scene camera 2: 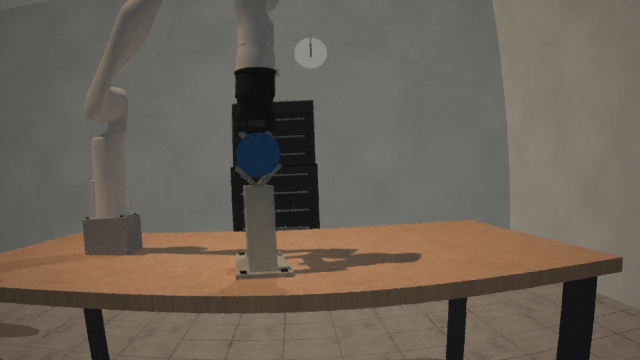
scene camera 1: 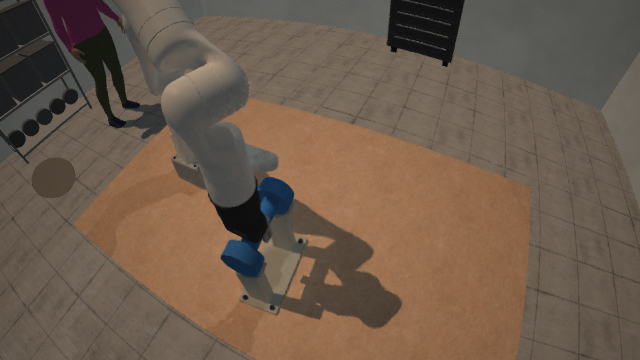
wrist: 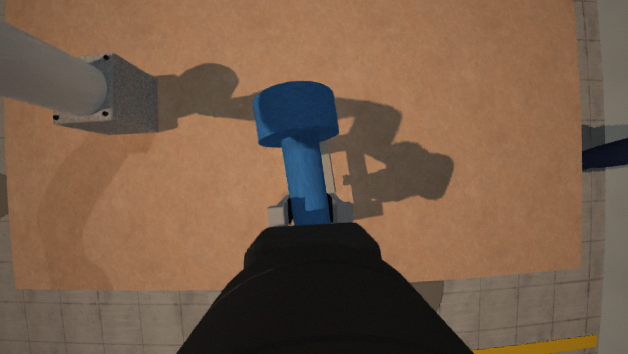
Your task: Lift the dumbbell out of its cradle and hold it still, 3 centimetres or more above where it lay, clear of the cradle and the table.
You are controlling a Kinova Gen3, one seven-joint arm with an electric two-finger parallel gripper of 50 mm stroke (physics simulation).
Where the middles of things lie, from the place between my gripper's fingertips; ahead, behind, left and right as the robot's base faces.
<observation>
Right now my hand is 10 mm to the right of the blue dumbbell [scene camera 1: 243, 256] and 20 mm below it. The rest, counted from my hand: pale cradle [scene camera 2: 262, 260]: 10 mm to the left, 90 mm below.
</observation>
